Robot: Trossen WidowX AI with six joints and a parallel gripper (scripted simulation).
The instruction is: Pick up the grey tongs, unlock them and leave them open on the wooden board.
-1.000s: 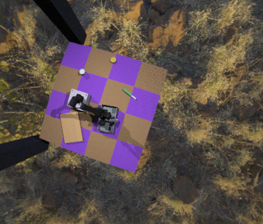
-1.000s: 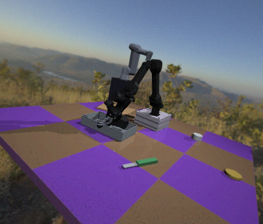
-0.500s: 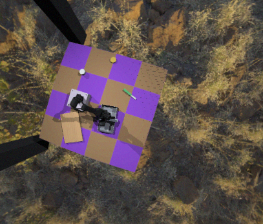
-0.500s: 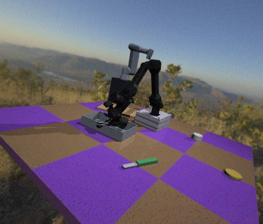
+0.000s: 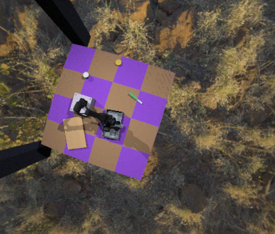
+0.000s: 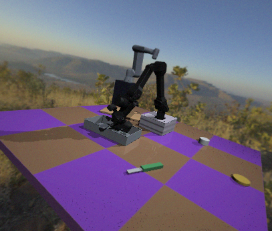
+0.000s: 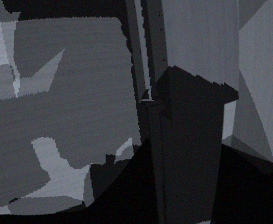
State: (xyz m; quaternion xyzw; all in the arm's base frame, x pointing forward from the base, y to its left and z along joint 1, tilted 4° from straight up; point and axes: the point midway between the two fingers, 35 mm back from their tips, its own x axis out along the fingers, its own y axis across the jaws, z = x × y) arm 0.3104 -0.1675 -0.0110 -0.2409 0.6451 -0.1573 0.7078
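Now: the roasting tin 3 cm to the left of my gripper tip and 3 cm ahead of it. From my gripper tip the other things lie so: yellow disc: 73 cm to the left, 8 cm behind, 2 cm below; white puck: 50 cm to the left, 40 cm behind, 1 cm below; wooden board: 39 cm behind, 18 cm to the right, 2 cm below.
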